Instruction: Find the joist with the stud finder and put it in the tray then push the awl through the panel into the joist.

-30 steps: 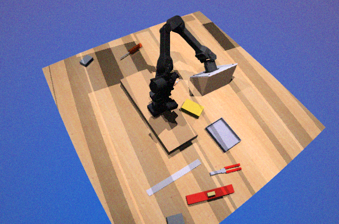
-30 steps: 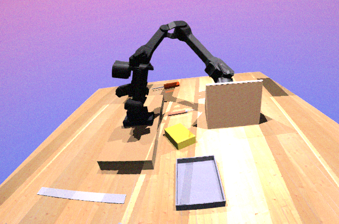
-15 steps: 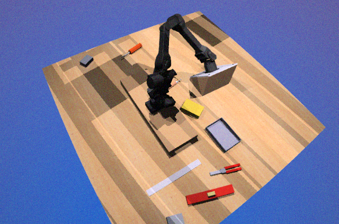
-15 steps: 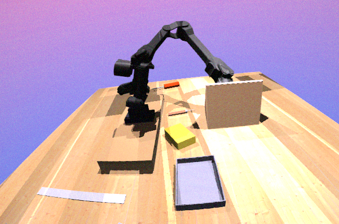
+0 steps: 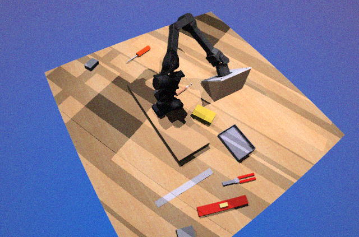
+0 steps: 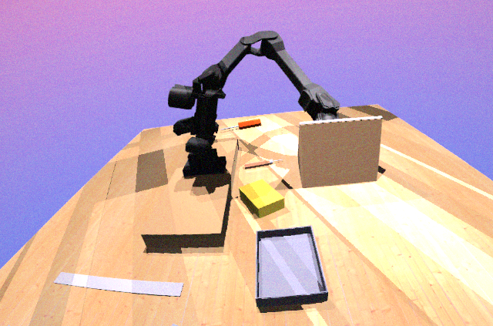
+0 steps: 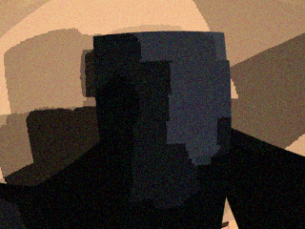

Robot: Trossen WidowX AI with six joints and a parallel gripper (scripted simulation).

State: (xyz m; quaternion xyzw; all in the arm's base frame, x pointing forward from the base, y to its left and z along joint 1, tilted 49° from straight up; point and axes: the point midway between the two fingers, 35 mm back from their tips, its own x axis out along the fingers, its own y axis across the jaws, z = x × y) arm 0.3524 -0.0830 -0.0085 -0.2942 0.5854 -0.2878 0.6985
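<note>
The grey tray lies 20 cm behind my gripper tip, 36 cm to the left of it and 5 cm below it. From my gripper tip the other things lie so: stud finder: 2 cm behind, 2 cm above; then yellow block: 16 cm behind, 14 cm to the left, 5 cm below; then awl: 20 cm behind, 6 cm to the right, 6 cm below.
</note>
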